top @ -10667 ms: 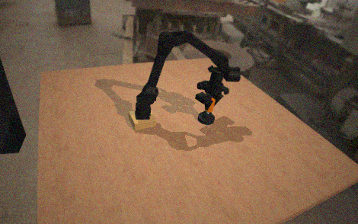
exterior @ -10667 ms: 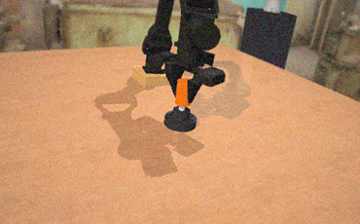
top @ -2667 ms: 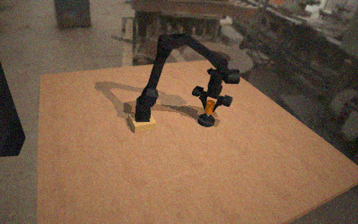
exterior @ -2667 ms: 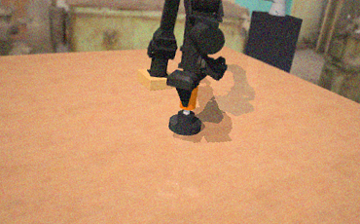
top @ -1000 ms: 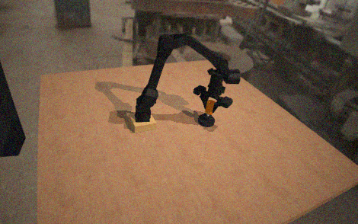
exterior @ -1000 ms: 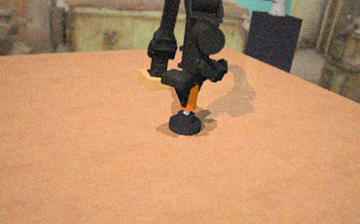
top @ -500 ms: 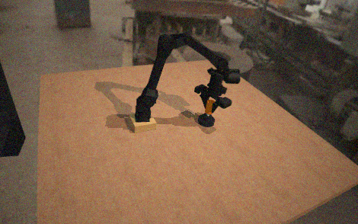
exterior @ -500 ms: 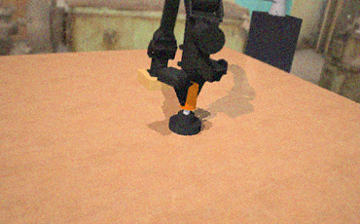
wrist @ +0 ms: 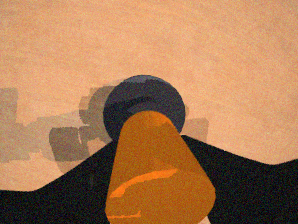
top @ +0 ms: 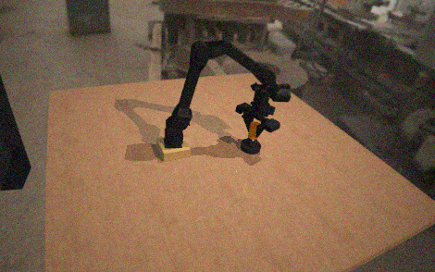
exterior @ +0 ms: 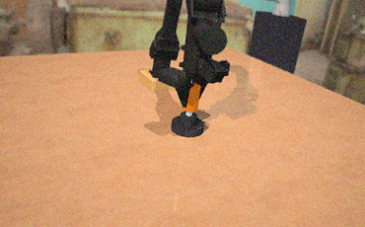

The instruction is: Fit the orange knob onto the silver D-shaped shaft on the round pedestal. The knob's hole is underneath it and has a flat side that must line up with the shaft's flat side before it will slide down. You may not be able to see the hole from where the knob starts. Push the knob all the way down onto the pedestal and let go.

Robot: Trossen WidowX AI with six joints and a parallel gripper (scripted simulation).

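My gripper tip is 4 cm above the round pedestal. Also, from my gripper tip: orange knob: 3 cm above.
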